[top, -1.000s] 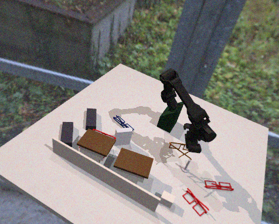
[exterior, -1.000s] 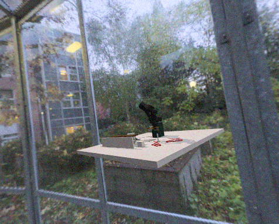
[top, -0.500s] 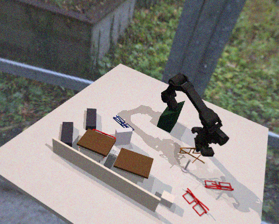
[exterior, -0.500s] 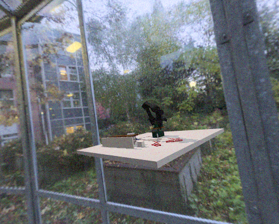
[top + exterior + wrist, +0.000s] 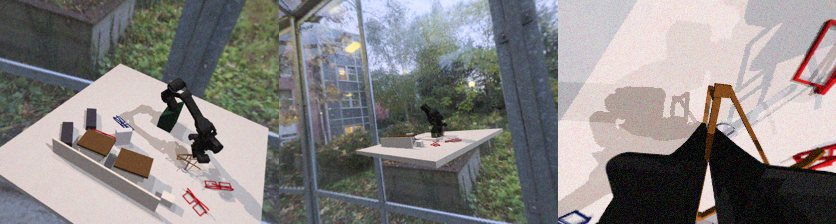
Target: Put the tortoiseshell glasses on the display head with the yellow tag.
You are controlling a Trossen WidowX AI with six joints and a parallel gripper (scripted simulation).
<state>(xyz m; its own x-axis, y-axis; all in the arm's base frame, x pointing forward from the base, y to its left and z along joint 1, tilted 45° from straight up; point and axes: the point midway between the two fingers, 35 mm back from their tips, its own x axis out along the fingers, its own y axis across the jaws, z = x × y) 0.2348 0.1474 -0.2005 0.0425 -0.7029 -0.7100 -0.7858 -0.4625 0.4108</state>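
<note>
The grey peg lies 6 cm ahead of my gripper tip, 1 cm to the right of it and 4 cm below it. Also, from my gripper tip: long wall (39 cm ahead, 34 cm to the right, 1 cm below); cream block (30 cm ahead, 2 cm to the right, 4 cm below).
</note>
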